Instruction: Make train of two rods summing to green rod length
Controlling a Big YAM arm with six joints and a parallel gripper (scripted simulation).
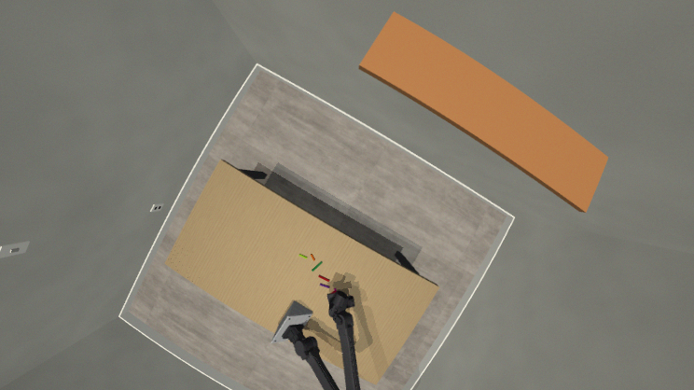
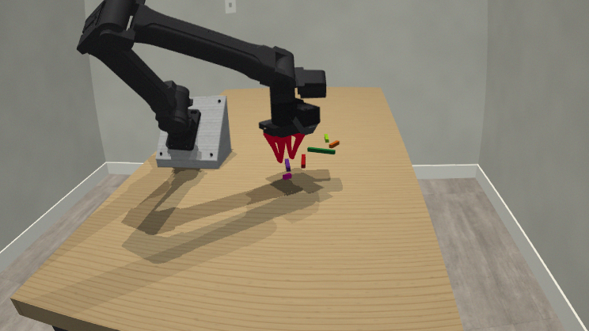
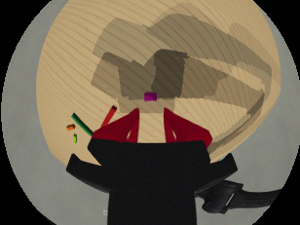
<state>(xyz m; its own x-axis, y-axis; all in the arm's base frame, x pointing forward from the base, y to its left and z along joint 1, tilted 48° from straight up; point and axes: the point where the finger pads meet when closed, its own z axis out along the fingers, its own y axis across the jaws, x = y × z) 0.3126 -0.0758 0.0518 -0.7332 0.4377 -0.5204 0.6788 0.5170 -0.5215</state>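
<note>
The magenta rod lies 50 mm below my hand. From my hand the other things lie so: red rod 100 mm to the left, 50 mm below, 30 mm ahead; green rod 180 mm to the left, 60 mm ahead, 50 mm below; purple rod 70 mm to the left, 50 mm below, 10 mm behind.
</note>
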